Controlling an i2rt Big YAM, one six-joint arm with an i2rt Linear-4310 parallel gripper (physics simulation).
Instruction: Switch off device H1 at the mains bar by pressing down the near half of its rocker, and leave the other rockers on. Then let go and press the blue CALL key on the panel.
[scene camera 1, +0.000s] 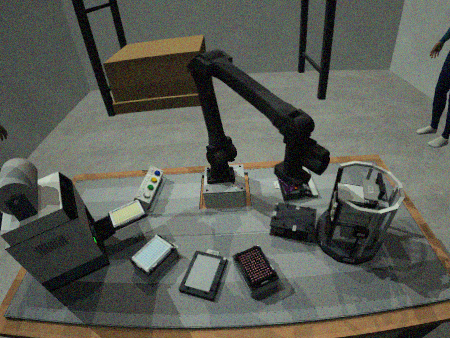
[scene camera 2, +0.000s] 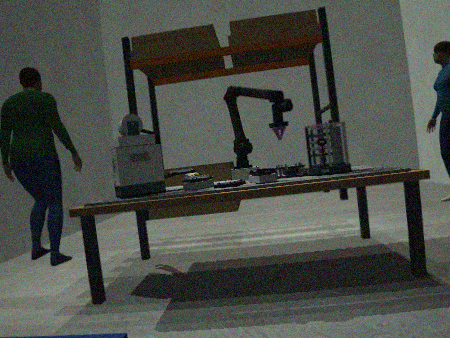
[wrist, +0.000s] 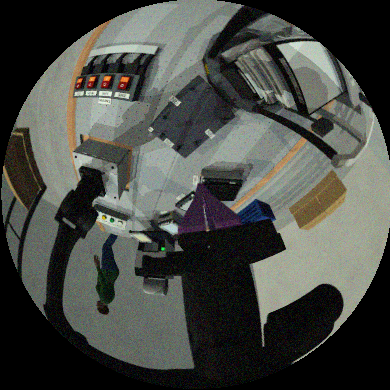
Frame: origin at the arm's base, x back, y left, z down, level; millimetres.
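Where they show: gripper, fingertip midpoint: (scene camera 1: 289, 193) (scene camera 2: 280, 139) (wrist: 200, 185); arm's base at its link origin: (scene camera 1: 220, 176) (scene camera 2: 243, 168) (wrist: 93, 180).
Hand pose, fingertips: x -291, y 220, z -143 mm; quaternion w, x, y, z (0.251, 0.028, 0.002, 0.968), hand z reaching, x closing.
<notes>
Things, the pixels of their centre, and the offset from my fingertips. "*": a spot on its surface instead.
- mains bar at a spot on its surface: (wrist: 137, 92) * dx +172, dy +64, dz +202 mm
- H1 rocker at the middle of its body: (wrist: 79, 82) dx +351, dy +92, dz +173 mm
- button panel at the middle of its body: (scene camera 1: 149, 187) (wrist: 108, 216) (scene camera 2: 193, 178) dx +310, dy -557, dz +178 mm
- dark block at the middle of its body: (wrist: 190, 117) (scene camera 1: 293, 220) (scene camera 2: 289, 170) dx +28, dy +40, dz +181 mm
- round clear-walled carousel at a spot on its surface: (scene camera 1: 344, 257) * dx -163, dy +175, dz +184 mm
- dark tray with pink wells, body centre: (scene camera 1: 254, 265) (wrist: 220, 191) dx -156, dy -138, dz +157 mm
- grey machine at the middle of its body: (scene camera 1: 47, 220) (scene camera 2: 135, 155) (wrist: 155, 264) dx -25, dy -834, dz -9 mm
The mains bar (wrist: 137, 92) (scene camera 1: 304, 195) lies at the table's back edge, right of the arm base in scene camera 1. In the wrist view it shows four lit red-orange rockers; the leftmost, the H1 rocker (wrist: 79, 83), looks lit like the others. Its label is too blurred to read. My gripper (wrist: 200, 185) (scene camera 2: 280, 138) (scene camera 1: 295, 189) is shut and empty, its purple fingers pointing down, high above the table. The button panel (scene camera 1: 145, 184) (wrist: 115, 213) stands left of the arm base. Its blue key (scene camera 1: 158, 173) shows in scene camera 1; in the wrist view the key does not show.
A dark block (scene camera 1: 293, 220) (wrist: 190, 117) lies in front of the mains bar. A round clear-walled carousel (scene camera 1: 344, 257) stands right of it. Several plates and trays lie along the front, including a dark tray with pink wells (scene camera 1: 256, 267). A grey machine (scene camera 1: 55, 245) stands at left.
</notes>
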